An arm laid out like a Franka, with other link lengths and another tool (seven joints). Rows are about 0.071 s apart.
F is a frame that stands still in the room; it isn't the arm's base.
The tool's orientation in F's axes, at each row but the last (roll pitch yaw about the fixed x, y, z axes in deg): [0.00, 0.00, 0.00]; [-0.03, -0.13, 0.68]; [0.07, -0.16, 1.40]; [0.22, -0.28, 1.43]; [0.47, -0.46, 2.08]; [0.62, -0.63, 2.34]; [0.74, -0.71, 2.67]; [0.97, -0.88, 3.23]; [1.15, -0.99, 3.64]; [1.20, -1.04, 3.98]
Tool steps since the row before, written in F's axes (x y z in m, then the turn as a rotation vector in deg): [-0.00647, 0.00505, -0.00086, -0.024, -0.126, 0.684]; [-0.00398, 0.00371, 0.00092, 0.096, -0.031, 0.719]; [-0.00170, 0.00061, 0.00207, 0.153, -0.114, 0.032]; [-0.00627, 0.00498, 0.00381, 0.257, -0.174, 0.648]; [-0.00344, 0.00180, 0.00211, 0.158, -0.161, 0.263]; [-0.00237, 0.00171, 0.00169, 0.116, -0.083, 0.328]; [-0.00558, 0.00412, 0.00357, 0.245, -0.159, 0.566]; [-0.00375, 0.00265, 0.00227, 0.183, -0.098, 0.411]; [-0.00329, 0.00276, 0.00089, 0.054, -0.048, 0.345]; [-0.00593, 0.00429, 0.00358, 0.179, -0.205, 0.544]
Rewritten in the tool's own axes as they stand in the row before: [-0.00647, 0.00505, -0.00086, -0.024, -0.126, 0.684]; [-0.00393, 0.00376, 0.00093, 0.097, -0.033, 0.719]; [-0.00168, 0.00065, 0.00207, 0.150, -0.118, 0.032]; [-0.00613, 0.00515, 0.00382, 0.256, -0.178, 0.647]; [-0.00336, 0.00194, 0.00212, 0.154, -0.164, 0.263]; [-0.00228, 0.00182, 0.00170, 0.116, -0.084, 0.328]; [-0.00534, 0.00442, 0.00358, 0.244, -0.163, 0.565]; [-0.00356, 0.00290, 0.00228, 0.183, -0.101, 0.410]; [-0.00309, 0.00298, 0.00088, 0.057, -0.044, 0.345]; [-0.00555, 0.00477, 0.00358, 0.174, -0.206, 0.545]
